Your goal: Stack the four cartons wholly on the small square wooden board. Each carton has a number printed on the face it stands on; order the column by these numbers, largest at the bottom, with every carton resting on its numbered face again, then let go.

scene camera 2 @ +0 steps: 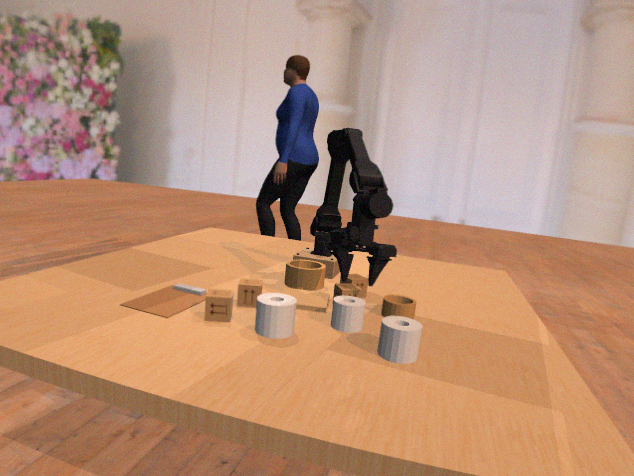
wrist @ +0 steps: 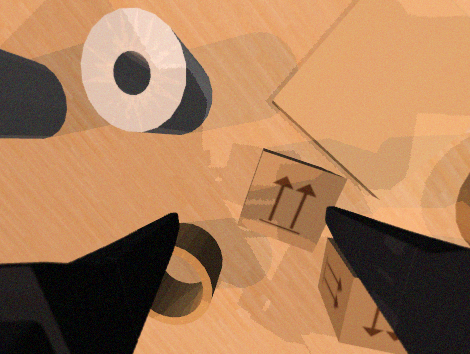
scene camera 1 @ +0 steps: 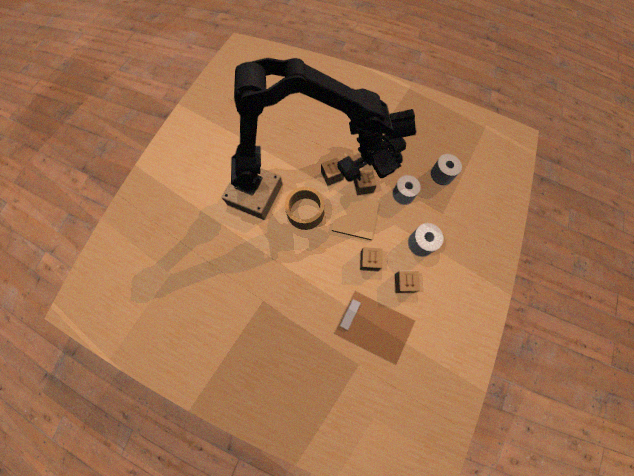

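Where they show: gripper, fingertip midpoint: [scene camera 2: 356, 283] [wrist: 252, 216] [scene camera 1: 372, 171]; arm's base, origin of the base link: [scene camera 2: 322, 253] [scene camera 1: 248, 182].
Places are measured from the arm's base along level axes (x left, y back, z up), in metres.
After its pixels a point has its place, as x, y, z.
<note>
Four cardboard cartons with arrow prints stand apart on the table; their numbered faces are hidden. One carton [scene camera 1: 365, 184] @(0.132, -0.320, -0.003) [scene camera 2: 343, 291] @(0.147, -0.349, -0.007) [wrist: 295, 200] @(0.147, -0.313, -0.003) is beside the square board [scene camera 1: 358, 215] @(0.050, -0.335, -0.045) [scene camera 2: 313, 301] @(0.076, -0.349, -0.045) [wrist: 390, 75] @(0.040, -0.337, -0.045). A second carton [scene camera 1: 331, 171] @(0.132, -0.211, -0.003) [scene camera 2: 360, 285] @(0.168, -0.225, -0.020) [wrist: 337, 295] @(0.167, -0.227, -0.018) is close by, partly covered by the right finger in the wrist view. A third carton [scene camera 1: 371, 258] @(-0.069, -0.413, -0.003) [scene camera 2: 250, 293] @(-0.053, -0.440, -0.023) and a fourth carton [scene camera 1: 408, 281] @(-0.088, -0.528, -0.003) [scene camera 2: 218, 305] @(-0.074, -0.555, -0.021) stand on the board's other side. My gripper [scene camera 1: 368, 168] @(0.173, -0.325, 0.011) [scene camera 2: 358, 282] @(0.173, -0.325, 0.011) [wrist: 252, 216] @(0.173, -0.325, 0.011) is open and empty, above the first two cartons.
White rolls [scene camera 1: 422, 245] @(0.017, -0.529, 0.012) [scene camera 2: 275, 320] @(0.062, -0.577, -0.019) [wrist: 160, 85] stand near the board and cartons. A large ring [scene camera 1: 305, 224] @(-0.050, -0.209, -0.009) [scene camera 2: 305, 277] @(0.018, -0.236, -0.021) is beside the board; a smaller ring [scene camera 2: 398, 308] @(0.281, -0.348, -0.025) [wrist: 212, 255] @(0.240, -0.302, -0.036) is near the gripper. A brown sheet [scene camera 1: 381, 330] @(-0.232, -0.516, -0.054) carries a pale strip [scene camera 1: 350, 314] @(-0.225, -0.420, -0.045).
</note>
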